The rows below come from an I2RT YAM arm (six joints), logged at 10 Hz.
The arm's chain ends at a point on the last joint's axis. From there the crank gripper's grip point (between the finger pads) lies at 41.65 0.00 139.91 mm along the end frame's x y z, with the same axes.
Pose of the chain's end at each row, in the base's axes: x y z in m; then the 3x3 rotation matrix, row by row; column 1 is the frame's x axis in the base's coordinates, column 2 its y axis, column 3 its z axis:
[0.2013 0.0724 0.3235], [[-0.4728 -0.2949 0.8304], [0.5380 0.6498 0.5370], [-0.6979 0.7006 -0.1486]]
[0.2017 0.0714 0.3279], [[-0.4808 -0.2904 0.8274], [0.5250 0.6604 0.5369], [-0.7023 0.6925 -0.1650]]
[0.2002 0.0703 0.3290], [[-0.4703 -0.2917 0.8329], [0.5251 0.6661 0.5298], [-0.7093 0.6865 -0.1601]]
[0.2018 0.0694 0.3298], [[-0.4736 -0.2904 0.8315], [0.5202 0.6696 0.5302], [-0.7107 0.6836 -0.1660]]
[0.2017 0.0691 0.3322], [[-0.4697 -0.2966 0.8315], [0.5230 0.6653 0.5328], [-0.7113 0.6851 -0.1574]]
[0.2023 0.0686 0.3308], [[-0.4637 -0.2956 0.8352], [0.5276 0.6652 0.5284], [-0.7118 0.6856 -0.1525]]
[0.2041 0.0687 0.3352], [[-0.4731 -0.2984 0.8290], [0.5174 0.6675 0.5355], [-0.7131 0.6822 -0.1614]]
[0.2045 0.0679 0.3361], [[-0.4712 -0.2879 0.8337], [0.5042 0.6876 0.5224], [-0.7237 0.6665 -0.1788]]
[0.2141 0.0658 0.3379], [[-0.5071 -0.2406 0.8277], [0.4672 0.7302 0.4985], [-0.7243 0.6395 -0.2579]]
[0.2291 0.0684 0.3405], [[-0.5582 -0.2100 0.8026], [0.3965 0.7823 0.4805], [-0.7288 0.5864 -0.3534]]
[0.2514 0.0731 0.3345], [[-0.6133 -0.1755 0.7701], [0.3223 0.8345 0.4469], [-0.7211 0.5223 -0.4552]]
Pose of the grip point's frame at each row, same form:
[0.2978 0.1699 0.2736], [[-0.4728 -0.2949 0.8304], [0.5380 0.6498 0.5370], [-0.6979 0.7006 -0.1486]]
[0.2974 0.1684 0.2756], [[-0.4808 -0.2904 0.8274], [0.5250 0.6604 0.5369], [-0.7023 0.6925 -0.1650]]
[0.2971 0.1663 0.2771], [[-0.4703 -0.2917 0.8329], [0.5251 0.6661 0.5298], [-0.7093 0.6865 -0.1601]]
[0.2984 0.1652 0.2770], [[-0.4736 -0.2904 0.8315], [0.5202 0.6696 0.5302], [-0.7107 0.6836 -0.1660]]
[0.2985 0.1654 0.2806], [[-0.4697 -0.2966 0.8315], [0.5230 0.6653 0.5328], [-0.7113 0.6851 -0.1574]]
[0.2998 0.1645 0.2798], [[-0.4637 -0.2956 0.8352], [0.5276 0.6652 0.5284], [-0.7118 0.6856 -0.1525]]
[0.3004 0.1652 0.2829], [[-0.4731 -0.2984 0.8290], [0.5174 0.6675 0.5355], [-0.7131 0.6822 -0.1614]]
[0.3015 0.1620 0.2809], [[-0.4712 -0.2879 0.8337], [0.5042 0.6876 0.5224], [-0.7237 0.6665 -0.1788]]
[0.3088 0.1550 0.2717], [[-0.5071 -0.2406 0.8277], [0.4672 0.7302 0.4985], [-0.7243 0.6395 -0.2579]]
[0.3181 0.1521 0.2607], [[-0.5582 -0.2100 0.8026], [0.3965 0.7823 0.4805], [-0.7288 0.5864 -0.3534]]
[0.3336 0.1490 0.2408], [[-0.6133 -0.1755 0.7701], [0.3223 0.8345 0.4469], [-0.7211 0.5223 -0.4552]]

